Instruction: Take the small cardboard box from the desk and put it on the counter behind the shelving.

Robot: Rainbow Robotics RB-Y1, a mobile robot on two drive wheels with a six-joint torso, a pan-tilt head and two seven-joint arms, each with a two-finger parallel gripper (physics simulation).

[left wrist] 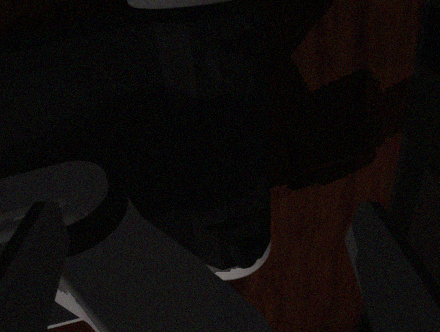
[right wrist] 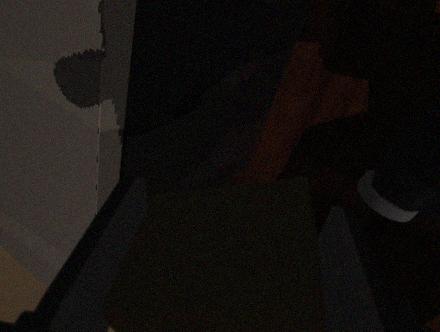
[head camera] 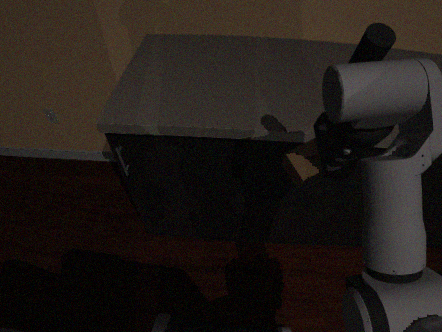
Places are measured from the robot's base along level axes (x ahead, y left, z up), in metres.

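Pixels of known places: left gripper, fingertip midpoint: (left wrist: 210, 223) (right wrist: 423, 312); right gripper, fingertip midpoint: (right wrist: 235, 209) (head camera: 323, 157).
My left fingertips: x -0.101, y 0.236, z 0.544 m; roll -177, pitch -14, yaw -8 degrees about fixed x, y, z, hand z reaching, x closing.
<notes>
Behind a point stands the place of what it marks.
The small cardboard box (head camera: 303, 166) {y -0.122, x 0.211, z 1.063 m} (right wrist: 220, 250) {y -0.182, x 0.259, z 1.061 m} is between the fingers of my right gripper (right wrist: 235, 209) {y -0.174, x 0.265, z 1.035 m}, which is shut on it. In the head camera the box shows partly, lit on one patch, in front of the counter's front edge and beside the dark gripper body. The counter (head camera: 210, 80) {y 0.116, x 0.693, z 0.912 m} (right wrist: 45, 130) {y 0.009, x 0.553, z 0.912 m} has a grey top and dark cabinet fronts; it fills the left side of the right wrist view. My left gripper (left wrist: 210, 223) {y 0.236, x -0.101, z 0.544 m} is open, its fingers wide apart with nothing held between them. The desk and the shelving cannot be made out.
A cabinet handle (head camera: 122, 161) shows at the counter's left end. A tan wall (head camera: 55, 55) {y 0.957, x 1.036, z 0.806 m} stands behind the counter. Dark red wood floor (head camera: 65, 210) {y 1.044, x 0.607, z 0.002 m} (left wrist: 315, 260) {y -0.603, x 0.306, z 0.002 m} (right wrist: 280, 120) {y 0.267, x 0.453, z 0.001 m} lies below, with heavy shadows. The left wrist view shows parts of the robot's own body close to the left fingers.
</notes>
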